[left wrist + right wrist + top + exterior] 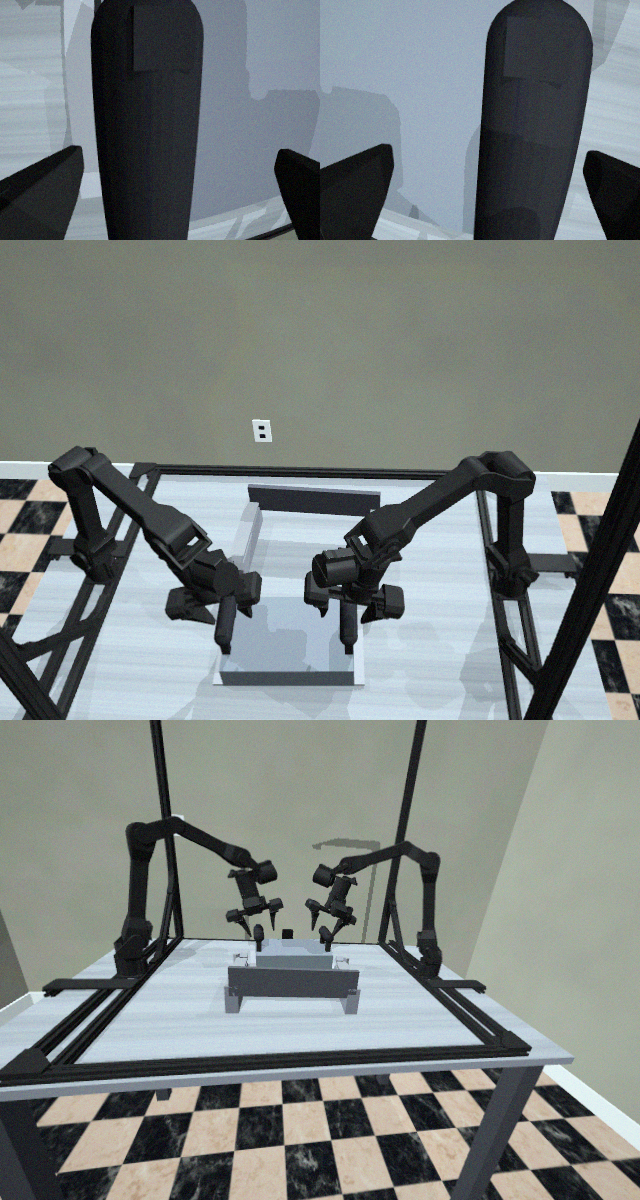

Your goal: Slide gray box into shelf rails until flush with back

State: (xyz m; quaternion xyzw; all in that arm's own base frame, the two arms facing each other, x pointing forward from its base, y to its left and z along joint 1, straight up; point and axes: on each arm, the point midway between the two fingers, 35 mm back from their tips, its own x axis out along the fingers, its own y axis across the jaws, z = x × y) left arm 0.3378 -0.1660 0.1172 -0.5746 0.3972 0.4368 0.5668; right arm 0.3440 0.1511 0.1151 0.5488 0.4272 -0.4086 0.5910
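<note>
Right now my left hand is 120 mm to the left of the gray box, 80 mm above it and 10 mm short of it. Also, from my left hand: dark back plate (350 mm ahead, 140 mm to the right, 50 mm below).
Now: the gray box 120 mm to the left of my right hand, 80 mm below it and 10 mm behind it. Round my right hand: dark back plate: 340 mm ahead, 90 mm to the left, 50 mm below.
</note>
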